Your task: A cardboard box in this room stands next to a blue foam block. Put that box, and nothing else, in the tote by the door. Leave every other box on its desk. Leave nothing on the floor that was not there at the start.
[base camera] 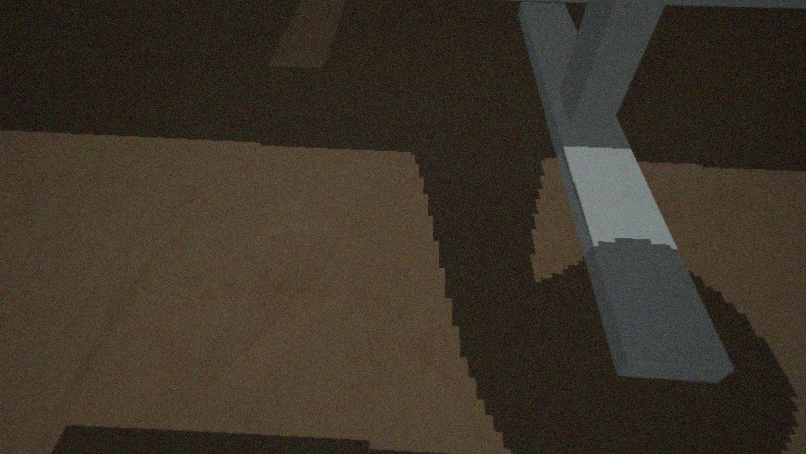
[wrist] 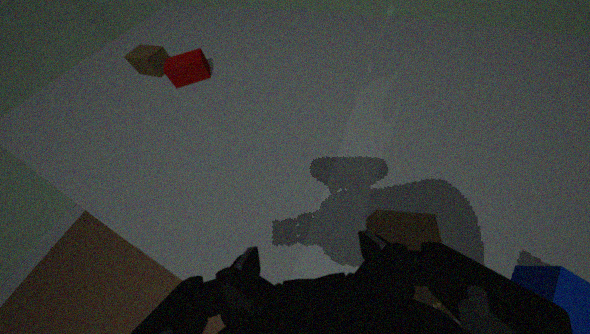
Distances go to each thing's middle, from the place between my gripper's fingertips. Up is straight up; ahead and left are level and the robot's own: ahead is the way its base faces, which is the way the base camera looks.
Now: hand 43 cm to the right of the red block (wrist: pixel 190 67), 26 cm short of it and 7 cm above it.
